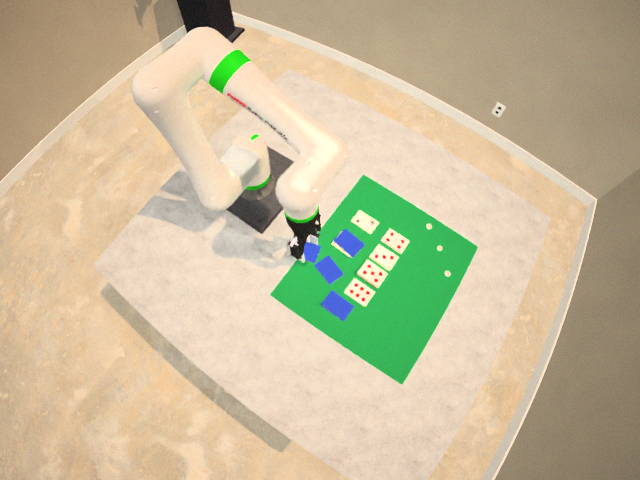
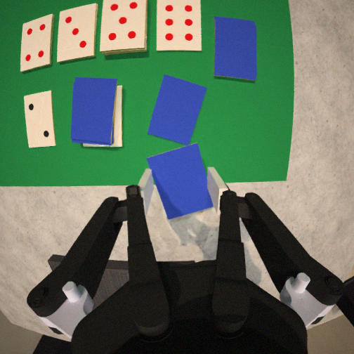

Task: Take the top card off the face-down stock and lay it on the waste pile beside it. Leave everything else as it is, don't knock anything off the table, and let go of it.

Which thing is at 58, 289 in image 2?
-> My gripper.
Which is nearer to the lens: the blue-backed card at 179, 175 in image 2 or the red-pip four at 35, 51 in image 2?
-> The blue-backed card.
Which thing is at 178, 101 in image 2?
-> A blue card.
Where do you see a green mat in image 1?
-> At 390, 333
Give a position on a green mat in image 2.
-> At 243, 129
